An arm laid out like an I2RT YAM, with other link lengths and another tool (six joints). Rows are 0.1 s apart.
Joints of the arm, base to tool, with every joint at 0 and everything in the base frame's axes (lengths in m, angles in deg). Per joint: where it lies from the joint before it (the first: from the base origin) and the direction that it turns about. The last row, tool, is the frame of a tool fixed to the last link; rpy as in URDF.
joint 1: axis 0 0 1 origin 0 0 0.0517
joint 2: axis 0 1 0 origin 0.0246 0.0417 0.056
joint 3: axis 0 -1 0 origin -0.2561 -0.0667 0
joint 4: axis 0 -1 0 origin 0.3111 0.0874 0.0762
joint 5: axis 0 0 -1 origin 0.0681 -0.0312 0.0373
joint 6: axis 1 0 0 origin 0.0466 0 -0.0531
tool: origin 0.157 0.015 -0.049 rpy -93 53.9 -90
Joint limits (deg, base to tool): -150..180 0..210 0..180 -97..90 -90..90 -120..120
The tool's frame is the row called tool.
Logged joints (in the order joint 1, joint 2, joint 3, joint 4, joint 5, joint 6), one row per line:
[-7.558 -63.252 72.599 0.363 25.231 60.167]
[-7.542 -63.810 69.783 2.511 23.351 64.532]
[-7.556 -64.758 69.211 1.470 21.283 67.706]
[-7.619 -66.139 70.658 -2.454 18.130 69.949]
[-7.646 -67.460 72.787 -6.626 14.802 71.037]
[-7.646 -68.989 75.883 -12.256 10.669 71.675]
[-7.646 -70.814 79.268 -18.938 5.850 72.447]
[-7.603 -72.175 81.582 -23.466 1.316 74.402]
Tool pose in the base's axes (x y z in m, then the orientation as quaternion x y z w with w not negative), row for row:
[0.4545 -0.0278 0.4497 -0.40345 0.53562 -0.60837 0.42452]
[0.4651 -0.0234 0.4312 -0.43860 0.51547 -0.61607 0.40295]
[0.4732 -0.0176 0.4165 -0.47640 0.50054 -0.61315 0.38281]
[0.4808 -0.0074 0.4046 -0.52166 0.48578 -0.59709 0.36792]
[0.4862 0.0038 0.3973 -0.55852 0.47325 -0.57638 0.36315]
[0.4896 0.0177 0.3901 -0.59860 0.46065 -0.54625 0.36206]
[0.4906 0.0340 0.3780 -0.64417 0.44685 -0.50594 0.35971]
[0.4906 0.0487 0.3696 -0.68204 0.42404 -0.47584 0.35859]
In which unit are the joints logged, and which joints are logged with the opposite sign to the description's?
The joints are logged in degrees. Opposite sign: joint 1, joint 2, joint 6.
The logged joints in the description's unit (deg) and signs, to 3 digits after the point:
[7.558 63.252 72.599 0.363 25.231 -60.167]
[7.542 63.810 69.783 2.511 23.351 -64.532]
[7.556 64.758 69.211 1.470 21.283 -67.706]
[7.619 66.139 70.658 -2.454 18.130 -69.949]
[7.646 67.460 72.787 -6.626 14.802 -71.037]
[7.646 68.989 75.883 -12.256 10.669 -71.675]
[7.646 70.814 79.268 -18.938 5.850 -72.447]
[7.603 72.175 81.582 -23.466 1.316 -74.402]

